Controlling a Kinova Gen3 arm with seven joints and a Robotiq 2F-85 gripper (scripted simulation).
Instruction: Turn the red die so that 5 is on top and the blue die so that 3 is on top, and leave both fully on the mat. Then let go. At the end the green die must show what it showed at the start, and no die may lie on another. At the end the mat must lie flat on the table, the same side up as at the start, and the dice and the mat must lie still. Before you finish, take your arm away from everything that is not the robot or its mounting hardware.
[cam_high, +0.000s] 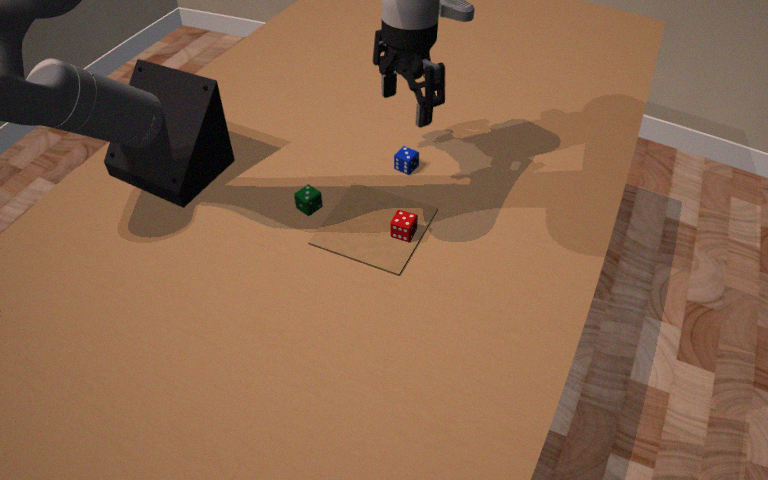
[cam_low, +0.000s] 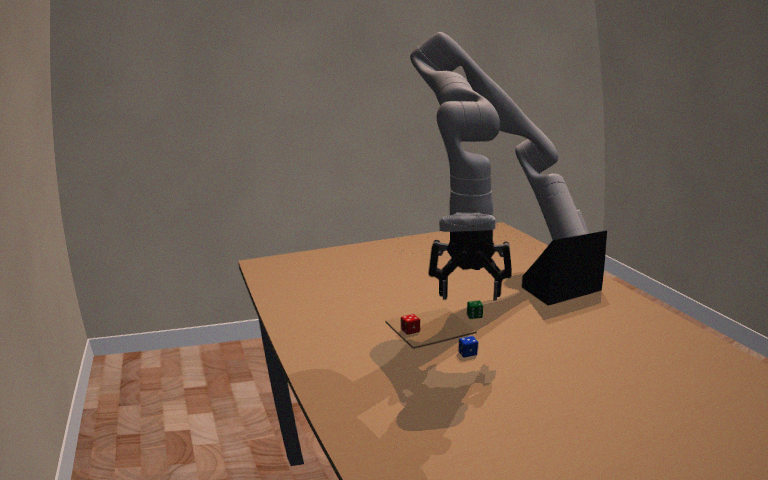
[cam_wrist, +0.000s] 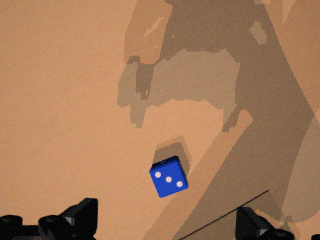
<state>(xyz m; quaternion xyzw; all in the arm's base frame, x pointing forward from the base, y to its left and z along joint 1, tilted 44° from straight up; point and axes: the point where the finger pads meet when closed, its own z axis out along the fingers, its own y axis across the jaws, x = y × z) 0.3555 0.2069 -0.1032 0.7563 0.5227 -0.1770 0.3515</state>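
Now: hand 10 cm above the blue die. From my hand the other things lie so: thin tan mat (4 cm ahead, 13 cm to the right, 12 cm below); red die (8 cm ahead, 12 cm to the right, 10 cm below); green die (7 cm behind, 16 cm to the right, 10 cm below).
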